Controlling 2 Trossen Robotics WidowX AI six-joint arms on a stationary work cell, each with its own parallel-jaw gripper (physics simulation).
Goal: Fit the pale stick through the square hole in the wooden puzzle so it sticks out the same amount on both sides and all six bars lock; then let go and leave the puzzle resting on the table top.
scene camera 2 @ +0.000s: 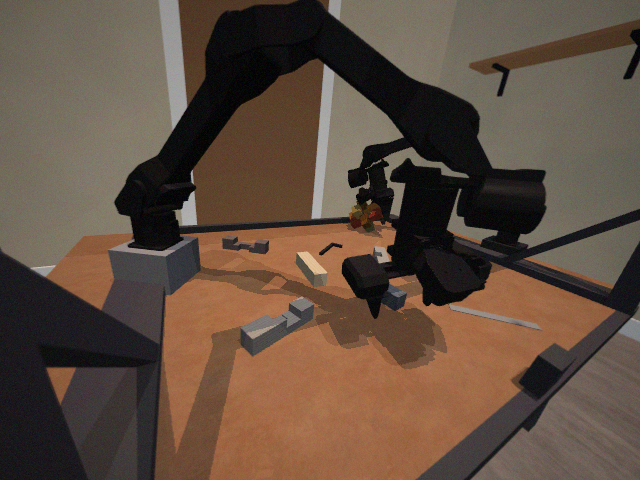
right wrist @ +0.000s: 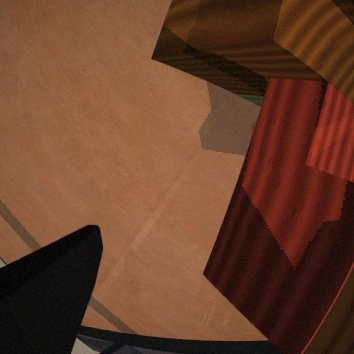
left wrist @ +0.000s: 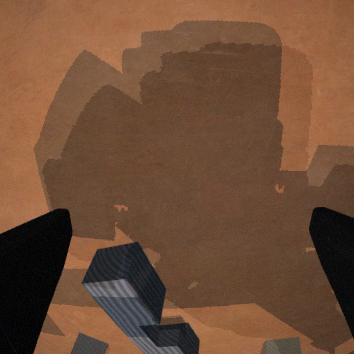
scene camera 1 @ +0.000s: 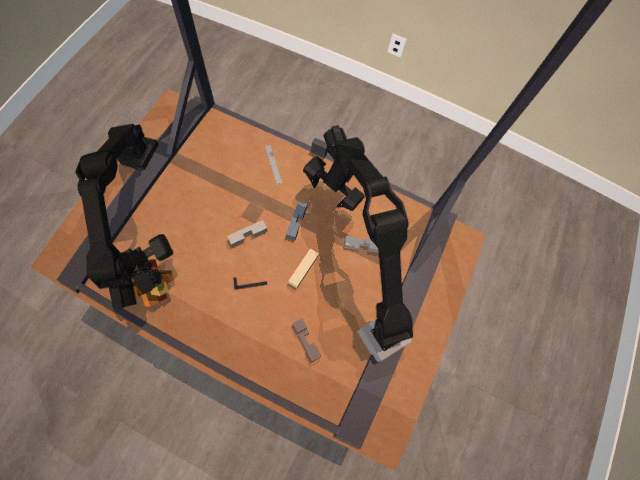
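The pale stick (scene camera 1: 303,269) (scene camera 2: 311,269) lies flat near the middle of the table (scene camera 1: 207,320). The multicoloured wooden puzzle (scene camera 1: 156,290) (scene camera 2: 365,214) (right wrist: 295,182) rests at the table's edge, close under my right gripper (scene camera 1: 153,264) (scene camera 2: 374,198). That gripper is open; the right wrist view shows only one of its fingers, to the left of the puzzle. My left gripper (scene camera 1: 333,185) (scene camera 2: 408,305) (left wrist: 194,222) is open and empty. It hangs low over bare table just beyond a blue-grey notched bar (scene camera 1: 296,221) (scene camera 2: 393,296) (left wrist: 130,291), well away from the stick.
Grey notched bars (scene camera 1: 247,233) (scene camera 1: 360,244) (scene camera 1: 306,339) (scene camera 2: 276,325) lie scattered. There is also a thin grey strip (scene camera 1: 273,164) (scene camera 2: 493,316), a black L-shaped piece (scene camera 1: 249,283) (scene camera 2: 330,248) and a dark block (scene camera 2: 547,369). Dark frame posts (scene camera 1: 191,51) stand at the table's corners.
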